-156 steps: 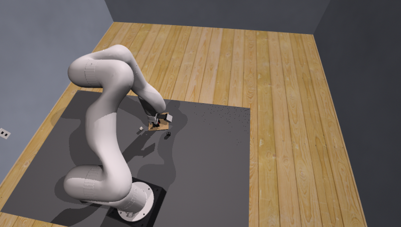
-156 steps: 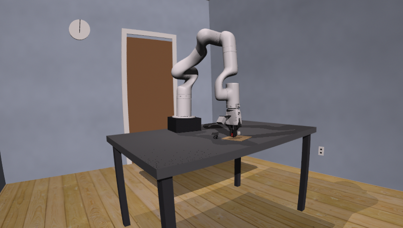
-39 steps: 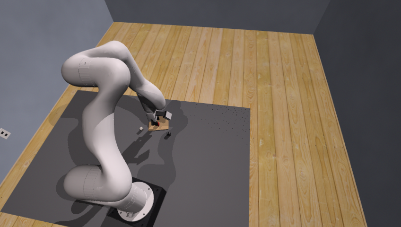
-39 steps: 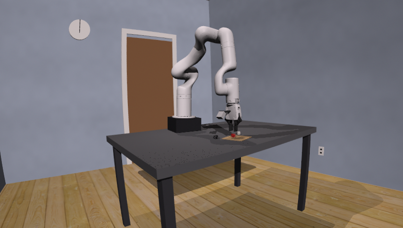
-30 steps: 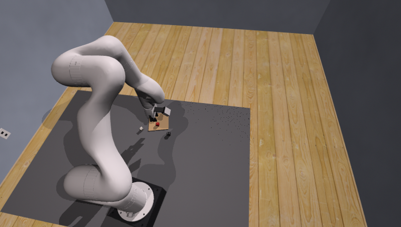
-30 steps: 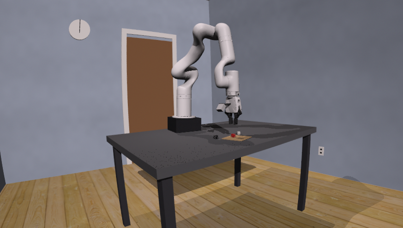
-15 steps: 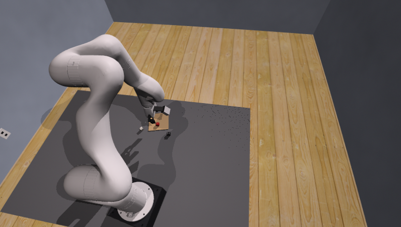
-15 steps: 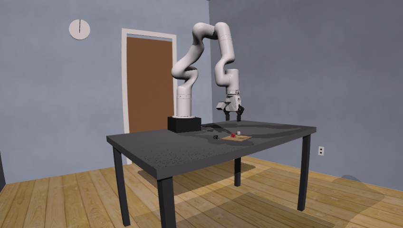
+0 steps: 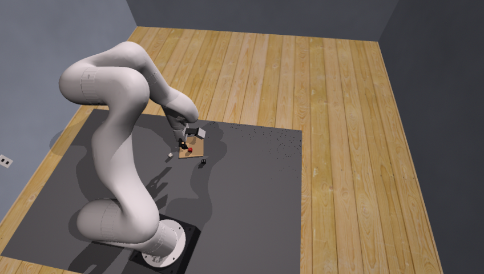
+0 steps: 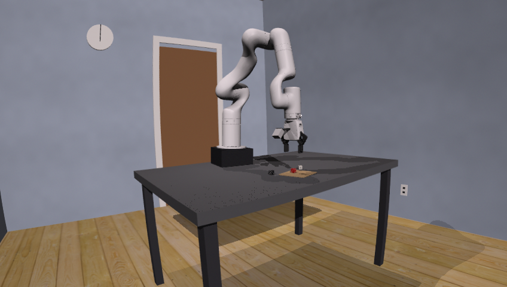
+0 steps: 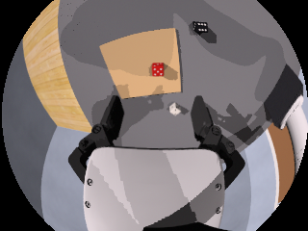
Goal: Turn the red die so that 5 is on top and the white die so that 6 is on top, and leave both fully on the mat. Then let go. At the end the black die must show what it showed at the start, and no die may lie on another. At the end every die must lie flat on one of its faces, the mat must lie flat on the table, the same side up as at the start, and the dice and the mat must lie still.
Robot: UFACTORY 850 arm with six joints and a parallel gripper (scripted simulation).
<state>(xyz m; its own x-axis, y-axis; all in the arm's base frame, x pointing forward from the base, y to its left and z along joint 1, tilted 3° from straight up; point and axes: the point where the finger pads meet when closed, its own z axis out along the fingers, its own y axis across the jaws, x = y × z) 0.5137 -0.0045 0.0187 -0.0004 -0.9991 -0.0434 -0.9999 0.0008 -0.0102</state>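
Right now the white die is 110 mm to the left of my hand, 110 mm below it and 40 mm behind it. Also, from my hand: red die (100 mm below); tan mat (110 mm below, 30 mm ahead); black die (110 mm below, 90 mm to the right, 70 mm behind).
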